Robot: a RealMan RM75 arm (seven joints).
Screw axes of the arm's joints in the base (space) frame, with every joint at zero. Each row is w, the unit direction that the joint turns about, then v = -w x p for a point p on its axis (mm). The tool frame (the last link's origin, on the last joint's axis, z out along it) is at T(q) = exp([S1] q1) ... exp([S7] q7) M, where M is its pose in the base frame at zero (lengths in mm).
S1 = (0, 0, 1, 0, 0, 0)
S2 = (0, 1, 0, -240.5, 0, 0)
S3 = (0, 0, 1, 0, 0, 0)
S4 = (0, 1, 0, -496.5, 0, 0)
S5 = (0, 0, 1, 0, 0, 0)
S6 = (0, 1, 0, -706.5, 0, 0)
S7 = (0, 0, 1, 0, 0, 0)
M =
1 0 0 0
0 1 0 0
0 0 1 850.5
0 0 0 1
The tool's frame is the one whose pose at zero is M.
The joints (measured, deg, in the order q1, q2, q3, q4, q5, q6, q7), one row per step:
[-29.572, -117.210, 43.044, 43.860, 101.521, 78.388, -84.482]
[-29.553, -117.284, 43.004, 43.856, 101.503, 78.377, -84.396]
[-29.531, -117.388, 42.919, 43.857, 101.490, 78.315, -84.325]
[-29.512, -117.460, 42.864, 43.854, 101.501, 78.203, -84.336]
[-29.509, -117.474, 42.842, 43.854, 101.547, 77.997, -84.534]
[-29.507, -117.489, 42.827, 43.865, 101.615, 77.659, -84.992]
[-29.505, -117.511, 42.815, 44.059, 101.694, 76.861, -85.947]
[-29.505, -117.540, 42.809, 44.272, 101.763, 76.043, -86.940]
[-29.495, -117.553, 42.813, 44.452, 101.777, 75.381, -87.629]
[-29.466, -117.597, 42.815, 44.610, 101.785, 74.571, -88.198]
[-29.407, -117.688, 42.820, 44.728, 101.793, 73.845, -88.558]
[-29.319, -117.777, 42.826, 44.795, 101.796, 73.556, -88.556]
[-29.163, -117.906, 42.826, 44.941, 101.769, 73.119, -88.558]
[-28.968, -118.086, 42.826, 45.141, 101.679, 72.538, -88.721]
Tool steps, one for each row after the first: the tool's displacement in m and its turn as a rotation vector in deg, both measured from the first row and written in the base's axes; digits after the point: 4 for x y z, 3 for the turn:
[0.0000, -0.0002, -0.0004, 0.042, -0.045, -0.016]
[0.0000, -0.0002, -0.0008, 0.134, -0.121, 0.032]
[-0.0002, -0.0002, -0.0011, 0.206, -0.169, 0.160]
[-0.0006, 0.0001, -0.0010, 0.255, -0.199, 0.454]
[-0.0012, 0.0007, -0.0009, 0.284, -0.312, 1.008]
[-0.0022, 0.0023, 0.0000, 0.548, -0.481, 2.101]
[-0.0030, 0.0040, 0.0011, 0.830, -0.682, 3.211]
[-0.0037, 0.0053, 0.0021, 1.134, -0.803, 4.021]
[-0.0048, 0.0068, 0.0029, 1.567, -0.856, 4.872]
[-0.0058, 0.0078, 0.0033, 1.969, -0.869, 5.574]
[-0.0064, 0.0078, 0.0031, 2.165, -0.818, 5.803]
[-0.0074, 0.0079, 0.0031, 2.514, -0.751, 6.149]
[-0.0086, 0.0081, 0.0031, 2.945, -0.815, 6.700]

